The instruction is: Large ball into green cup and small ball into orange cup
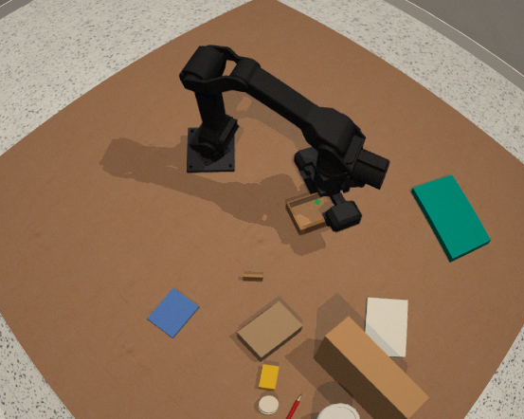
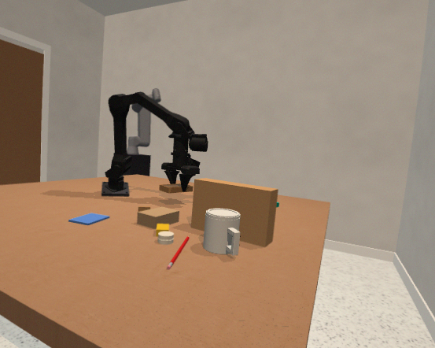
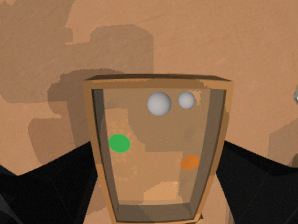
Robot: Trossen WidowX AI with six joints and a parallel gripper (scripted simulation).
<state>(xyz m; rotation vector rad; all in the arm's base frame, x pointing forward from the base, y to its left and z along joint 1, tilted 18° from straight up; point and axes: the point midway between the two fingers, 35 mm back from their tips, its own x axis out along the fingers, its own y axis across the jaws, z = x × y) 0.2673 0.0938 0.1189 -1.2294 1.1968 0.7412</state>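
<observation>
The wooden puzzle is 30 mm below my hand and 10 mm to the right of it. The rest, counted from my hand: green slab (280 mm to the left, 190 mm ahead, 80 mm below); white slab (280 mm ahead, 90 mm below, 50 mm to the right); tan box (240 mm to the right, 130 mm ahead, 70 mm below).
</observation>
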